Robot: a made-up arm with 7 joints.
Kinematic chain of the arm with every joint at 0, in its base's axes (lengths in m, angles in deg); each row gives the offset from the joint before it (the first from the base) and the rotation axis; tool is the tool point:
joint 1: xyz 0 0 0.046 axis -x
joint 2: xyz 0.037 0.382 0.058 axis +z
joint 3: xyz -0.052 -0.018 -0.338 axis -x
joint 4: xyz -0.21 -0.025 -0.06 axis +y
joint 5: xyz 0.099 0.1 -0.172 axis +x
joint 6: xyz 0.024 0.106 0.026 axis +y
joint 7: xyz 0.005 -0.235 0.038 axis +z
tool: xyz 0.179 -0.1 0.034
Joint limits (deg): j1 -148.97..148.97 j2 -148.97..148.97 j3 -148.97..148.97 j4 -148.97..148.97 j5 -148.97..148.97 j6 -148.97..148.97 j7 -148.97..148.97
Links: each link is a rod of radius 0.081 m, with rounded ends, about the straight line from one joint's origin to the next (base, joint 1, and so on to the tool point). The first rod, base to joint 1, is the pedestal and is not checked.
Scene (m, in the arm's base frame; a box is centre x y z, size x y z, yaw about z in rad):
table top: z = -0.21
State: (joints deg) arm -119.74 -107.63 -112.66 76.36 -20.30 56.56 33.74
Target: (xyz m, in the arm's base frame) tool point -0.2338 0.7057 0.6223
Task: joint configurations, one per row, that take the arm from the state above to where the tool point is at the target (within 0.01 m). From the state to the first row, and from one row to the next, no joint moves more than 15 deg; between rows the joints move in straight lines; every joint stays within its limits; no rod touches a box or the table.
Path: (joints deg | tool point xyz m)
1: -104.82 -94.12 -116.19 80.12 -21.05 58.12 37.50 | 0.4269 -0.0514 0.8644
2: -89.90 -80.62 -119.72 83.88 -21.80 59.68 41.27 | 0.2850 0.1378 0.9518
3: -74.98 -67.11 -123.25 87.64 -22.54 61.25 45.03 | 0.1164 0.3621 0.9431
4: -60.06 -53.60 -126.78 91.40 -23.29 62.81 48.80 | -0.0624 0.5687 0.8270
5: -45.14 -40.10 -130.31 95.16 -24.04 64.37 52.56 | -0.2338 0.7057 0.6223

